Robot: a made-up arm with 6 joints.
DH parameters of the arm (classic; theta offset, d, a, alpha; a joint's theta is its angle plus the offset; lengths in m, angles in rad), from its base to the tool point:
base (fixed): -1.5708 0.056 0 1.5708
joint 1: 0 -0.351 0.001 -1.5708
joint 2: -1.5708 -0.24 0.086 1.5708
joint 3: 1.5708 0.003 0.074 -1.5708
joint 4: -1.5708 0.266 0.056 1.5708
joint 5: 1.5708 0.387 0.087 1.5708
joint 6: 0 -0.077 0.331 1.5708
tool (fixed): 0 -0.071 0 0
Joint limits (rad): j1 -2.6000..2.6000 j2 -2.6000..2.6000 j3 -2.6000..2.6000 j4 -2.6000..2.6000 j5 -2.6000..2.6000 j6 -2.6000..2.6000
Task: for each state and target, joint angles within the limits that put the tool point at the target. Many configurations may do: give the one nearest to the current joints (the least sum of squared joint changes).
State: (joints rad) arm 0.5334 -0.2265 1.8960 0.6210 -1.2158 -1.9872
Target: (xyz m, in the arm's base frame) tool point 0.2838 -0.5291 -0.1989
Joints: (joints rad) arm 1.2506 -0.1776 1.6860 0.6286 -1.1826 -2.0246
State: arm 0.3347 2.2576 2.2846 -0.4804 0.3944 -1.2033
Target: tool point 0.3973 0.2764 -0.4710
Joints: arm -0.2756 2.4841 1.5177 -0.7198 0.7190 -1.5130
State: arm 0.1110 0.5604 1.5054 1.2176 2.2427 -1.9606
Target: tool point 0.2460 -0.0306 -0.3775
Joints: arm 0.1032 0.6083 2.0126 1.0130 2.1306 -1.8795
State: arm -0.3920 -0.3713 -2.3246 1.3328 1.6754 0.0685
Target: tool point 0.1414 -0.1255 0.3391
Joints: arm -0.6215 -0.0817 -2.6000 0.9236 1.0940 -0.4101
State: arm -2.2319 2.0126 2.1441 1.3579 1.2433 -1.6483
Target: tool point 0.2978 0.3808 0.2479
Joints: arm -2.4942 1.5775 2.1100 1.5371 1.6726 -1.5952
